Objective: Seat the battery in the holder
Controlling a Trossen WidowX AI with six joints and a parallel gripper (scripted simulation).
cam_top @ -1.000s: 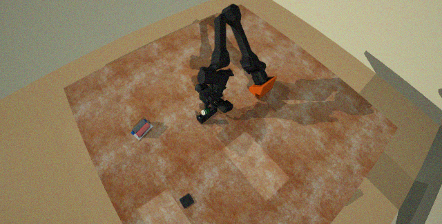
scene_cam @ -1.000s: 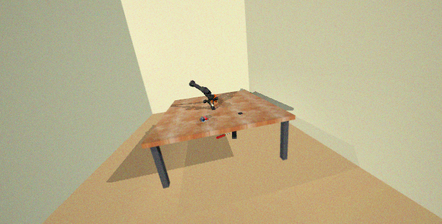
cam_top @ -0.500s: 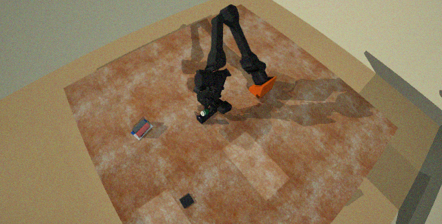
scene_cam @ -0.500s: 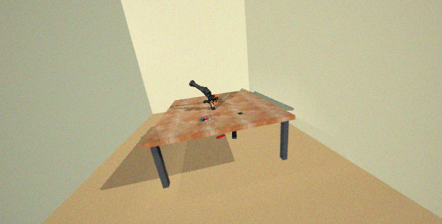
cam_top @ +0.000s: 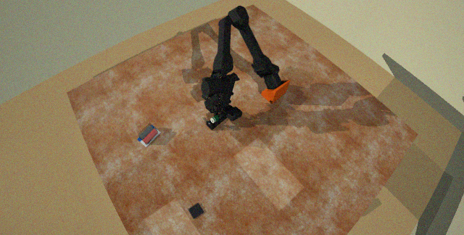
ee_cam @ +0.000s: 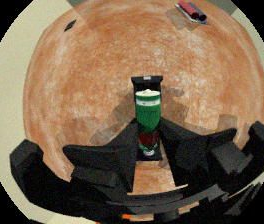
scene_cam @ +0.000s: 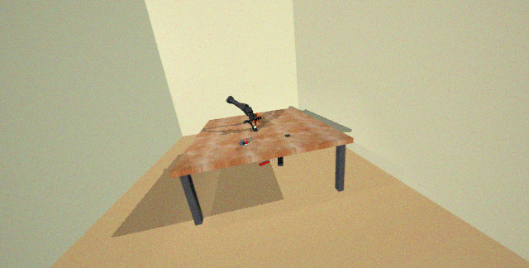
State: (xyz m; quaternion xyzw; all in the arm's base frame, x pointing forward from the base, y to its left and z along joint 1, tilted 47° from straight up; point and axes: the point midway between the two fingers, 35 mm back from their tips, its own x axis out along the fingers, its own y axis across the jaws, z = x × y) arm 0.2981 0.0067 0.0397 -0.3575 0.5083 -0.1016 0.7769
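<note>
The battery lies 1 cm above my gripper tip. From my gripper tip the other things lie so: red screwdriver 33 cm ahead, 7 cm to the left, 21 cm below; black square 27 cm ahead, 27 cm to the left, 2 cm below.
</note>
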